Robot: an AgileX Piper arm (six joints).
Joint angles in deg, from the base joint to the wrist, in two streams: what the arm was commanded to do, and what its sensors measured. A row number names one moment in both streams.
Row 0, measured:
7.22, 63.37, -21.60, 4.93, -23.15, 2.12
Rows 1 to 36, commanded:
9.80, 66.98, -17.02, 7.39, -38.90, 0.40
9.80, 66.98, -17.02, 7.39, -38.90, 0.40
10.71, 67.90, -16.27, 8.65, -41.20, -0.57
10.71, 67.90, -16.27, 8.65, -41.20, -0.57
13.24, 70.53, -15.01, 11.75, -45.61, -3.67
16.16, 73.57, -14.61, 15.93, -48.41, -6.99
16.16, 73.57, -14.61, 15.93, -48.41, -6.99
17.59, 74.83, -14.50, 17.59, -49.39, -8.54
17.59, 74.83, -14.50, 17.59, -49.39, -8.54
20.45, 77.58, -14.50, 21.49, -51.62, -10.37
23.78, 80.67, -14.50, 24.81, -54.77, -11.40
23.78, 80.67, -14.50, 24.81, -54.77, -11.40
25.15, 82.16, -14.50, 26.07, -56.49, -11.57
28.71, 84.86, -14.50, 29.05, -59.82, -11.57
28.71, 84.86, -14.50, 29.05, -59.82, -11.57
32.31, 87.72, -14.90, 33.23, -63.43, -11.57
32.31, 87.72, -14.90, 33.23, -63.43, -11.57
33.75, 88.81, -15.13, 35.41, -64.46, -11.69
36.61, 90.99, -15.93, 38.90, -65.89, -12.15
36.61, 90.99, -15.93, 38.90, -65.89, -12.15
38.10, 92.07, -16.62, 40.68, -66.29, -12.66
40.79, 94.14, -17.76, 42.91, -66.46, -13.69
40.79, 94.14, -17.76, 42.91, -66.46, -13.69
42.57, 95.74, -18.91, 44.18, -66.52, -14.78
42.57, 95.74, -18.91, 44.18, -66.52, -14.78
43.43, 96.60, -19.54, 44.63, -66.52, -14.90
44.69, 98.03, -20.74, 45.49, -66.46, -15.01
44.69, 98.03, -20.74, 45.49, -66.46, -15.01
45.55, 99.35, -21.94, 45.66, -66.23, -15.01
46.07, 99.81, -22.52, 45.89, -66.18, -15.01
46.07, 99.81, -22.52, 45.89, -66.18, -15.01
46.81, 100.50, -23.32, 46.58, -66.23, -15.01
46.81, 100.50, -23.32, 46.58, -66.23, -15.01
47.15, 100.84, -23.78, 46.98, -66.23, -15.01
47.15, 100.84, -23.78, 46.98, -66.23, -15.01
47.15, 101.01, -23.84, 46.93, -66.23, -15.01
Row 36, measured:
46.70, 100.73, -23.03, 46.24, -65.72, -14.38
